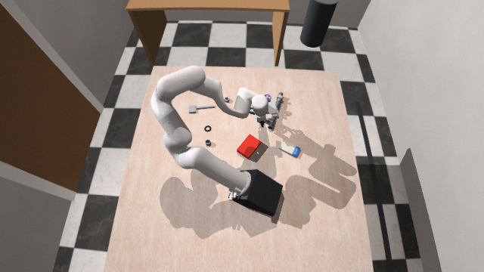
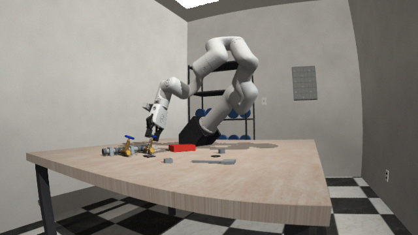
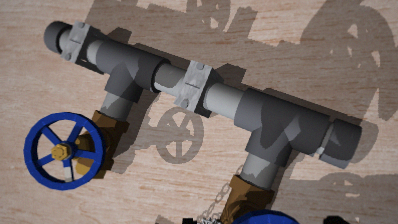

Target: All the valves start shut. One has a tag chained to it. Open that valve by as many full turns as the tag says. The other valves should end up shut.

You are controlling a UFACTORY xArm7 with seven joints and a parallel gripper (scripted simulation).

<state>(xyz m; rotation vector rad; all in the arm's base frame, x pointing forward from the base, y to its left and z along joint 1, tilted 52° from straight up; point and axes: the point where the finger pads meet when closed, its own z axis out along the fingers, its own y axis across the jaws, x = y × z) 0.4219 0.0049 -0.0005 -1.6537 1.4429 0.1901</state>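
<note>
The black tag is 80 mm below my hand, 70 mm ahead of it and 60 mm to the left of it. Round my hand: red block: 170 mm behind, 70 mm below, 20 mm to the left; white box: 200 mm to the right, 120 mm behind, 80 mm below; grey flat tool: 390 mm to the left, 80 mm below.
</note>
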